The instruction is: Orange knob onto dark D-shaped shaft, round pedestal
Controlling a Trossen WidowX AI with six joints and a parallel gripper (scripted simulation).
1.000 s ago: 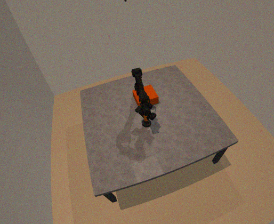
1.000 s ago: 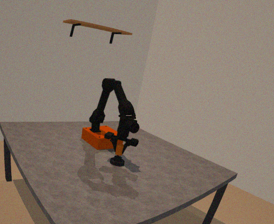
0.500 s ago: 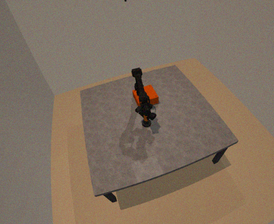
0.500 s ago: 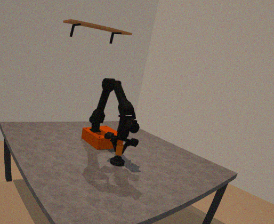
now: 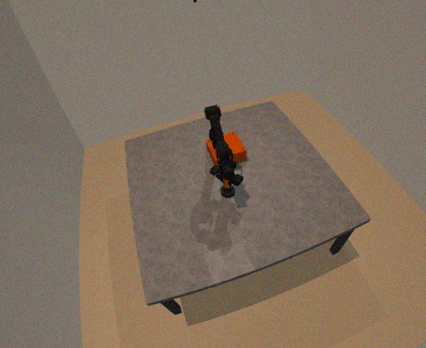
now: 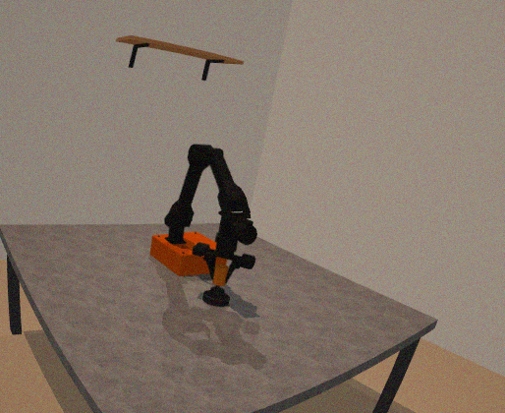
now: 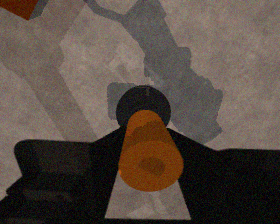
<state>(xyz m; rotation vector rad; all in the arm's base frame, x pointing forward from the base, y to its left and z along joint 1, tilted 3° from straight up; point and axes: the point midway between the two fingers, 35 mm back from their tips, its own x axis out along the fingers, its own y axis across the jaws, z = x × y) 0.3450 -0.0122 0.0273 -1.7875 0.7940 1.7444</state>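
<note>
Now: gripper tip 2 cm below the orange knob. Round my gripper tip: dark round pedestal: 4 cm below.
</note>
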